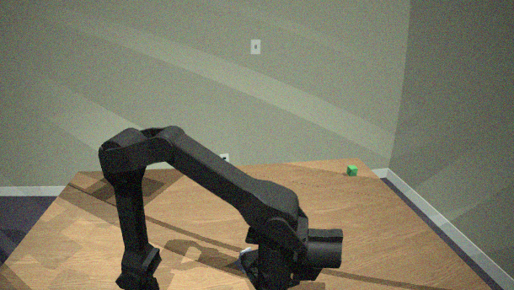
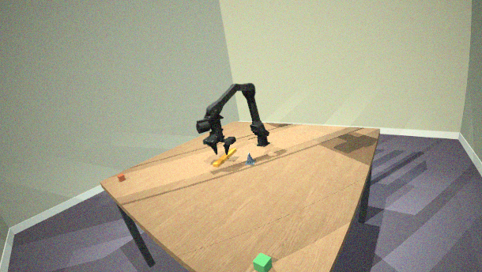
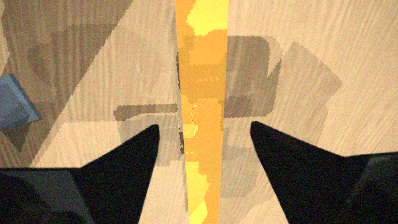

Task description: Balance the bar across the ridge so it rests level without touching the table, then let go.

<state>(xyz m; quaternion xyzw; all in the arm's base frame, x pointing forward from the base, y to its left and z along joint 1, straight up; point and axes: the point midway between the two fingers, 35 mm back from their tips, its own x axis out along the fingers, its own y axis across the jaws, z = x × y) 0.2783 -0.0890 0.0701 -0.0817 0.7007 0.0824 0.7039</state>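
Right now the orange bar is 30 mm below my gripper tip, 30 mm behind it and 10 mm to the right of it. Round my gripper tip: green cube: 590 mm to the left, 460 mm ahead, 20 mm below; small red cube: 460 mm ahead, 410 mm to the right, 20 mm below.
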